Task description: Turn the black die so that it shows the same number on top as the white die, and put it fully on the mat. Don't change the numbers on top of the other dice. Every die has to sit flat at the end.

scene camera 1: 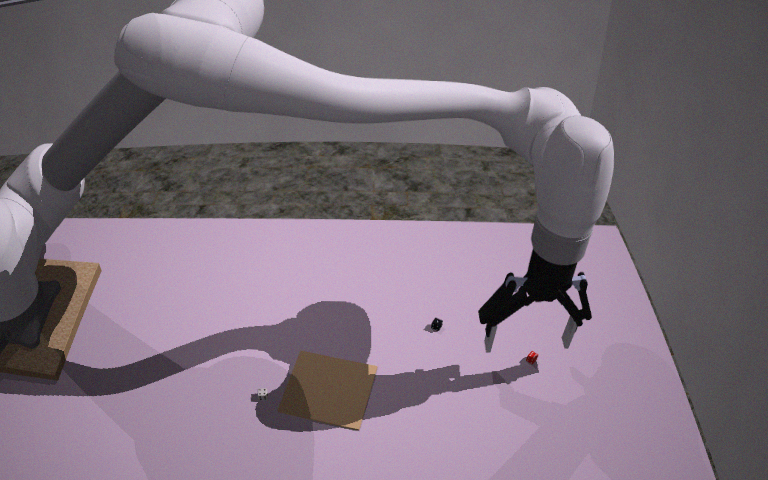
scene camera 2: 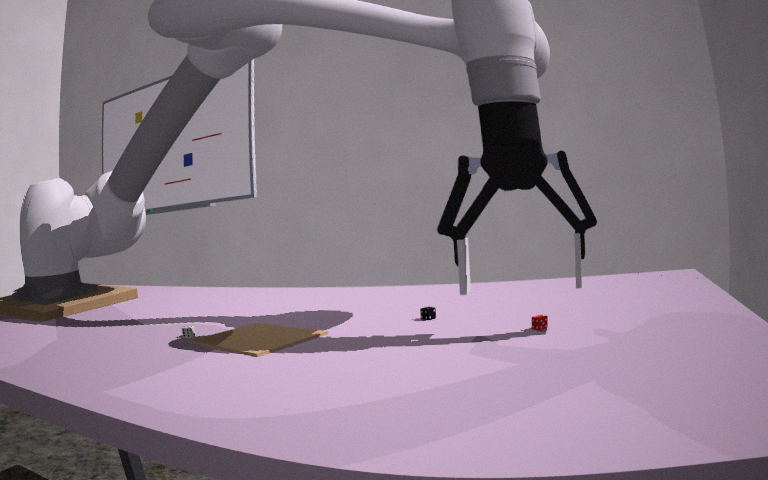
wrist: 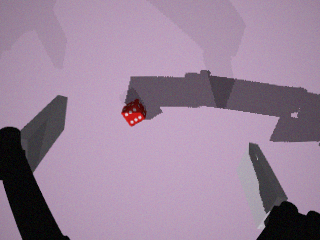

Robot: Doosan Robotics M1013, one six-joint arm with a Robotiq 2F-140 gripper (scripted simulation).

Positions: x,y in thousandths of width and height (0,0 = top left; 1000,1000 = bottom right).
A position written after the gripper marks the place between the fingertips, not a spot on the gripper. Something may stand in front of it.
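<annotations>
In scene camera 1 you'd see the gripper (687,720) and a brown mat (424,811). Scene camera 2 has the gripper (682,605) as well, plus the mat (337,707). As for the wrist view, it shows the gripper (489,569), but in the wrist view the mat is out of frame.
</annotations>
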